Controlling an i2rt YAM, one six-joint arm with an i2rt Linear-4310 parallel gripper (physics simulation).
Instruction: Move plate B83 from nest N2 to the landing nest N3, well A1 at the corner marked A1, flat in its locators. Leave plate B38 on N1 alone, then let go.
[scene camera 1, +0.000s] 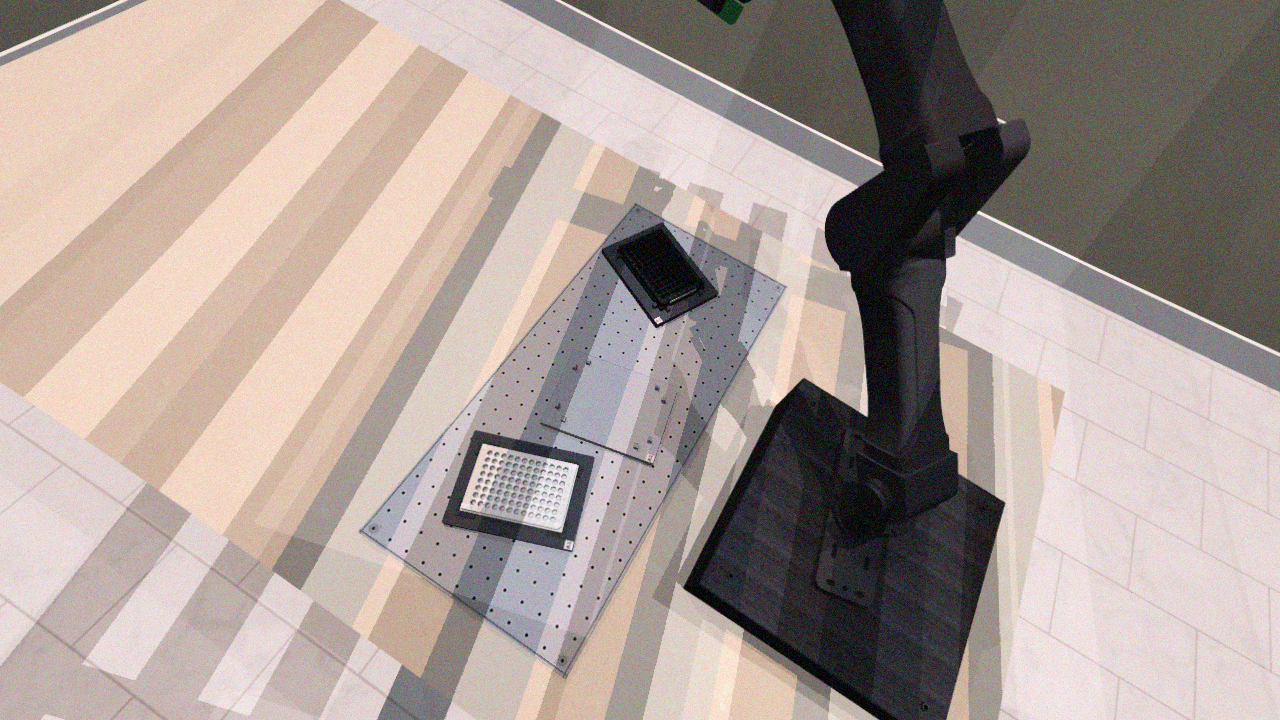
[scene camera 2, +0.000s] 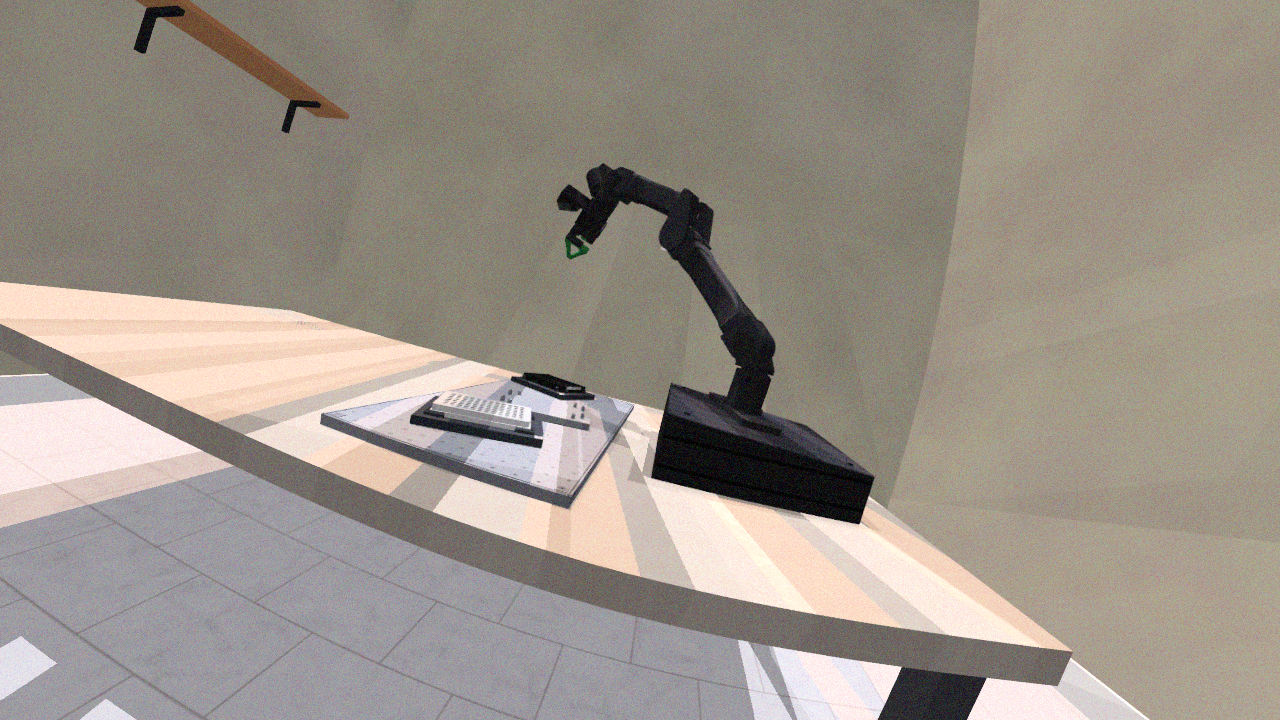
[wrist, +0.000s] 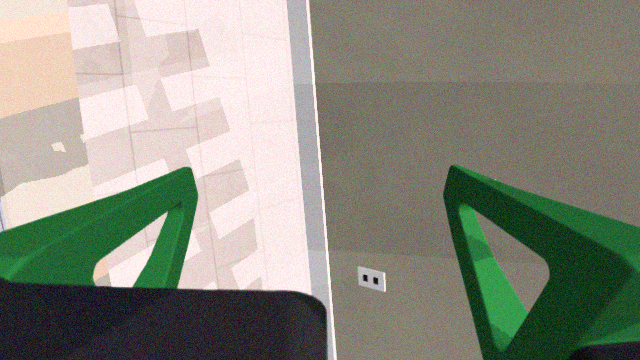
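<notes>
A white multi-well plate (scene camera 1: 519, 486) (scene camera 2: 483, 410) lies in a dark nest (scene camera 1: 514, 531) (scene camera 2: 478, 432) at the near end of the perforated board. A black multi-well plate (scene camera 1: 660, 263) (scene camera 2: 554, 385) lies in another dark nest (scene camera 1: 682, 307) at the far end. Between them is a see-through nest (scene camera 1: 597, 444) with small locator posts and no plate on it. The plate and nest names and the A1 marks are too small to read. My gripper (scene camera 2: 577, 248) (wrist: 320, 180) is open and empty, high above the board; its green fingers are mostly cut off in scene camera 1.
The perforated board (scene camera 1: 528, 608) (scene camera 2: 554, 489) lies on the striped table (scene camera 1: 295, 268) (scene camera 2: 698, 555). The arm's black base block (scene camera 1: 760, 582) (scene camera 2: 760, 488) stands beside it. A wall shelf (scene camera 2: 241, 55) is at the upper left in scene camera 2. A wall socket (wrist: 371, 279) shows in the wrist view.
</notes>
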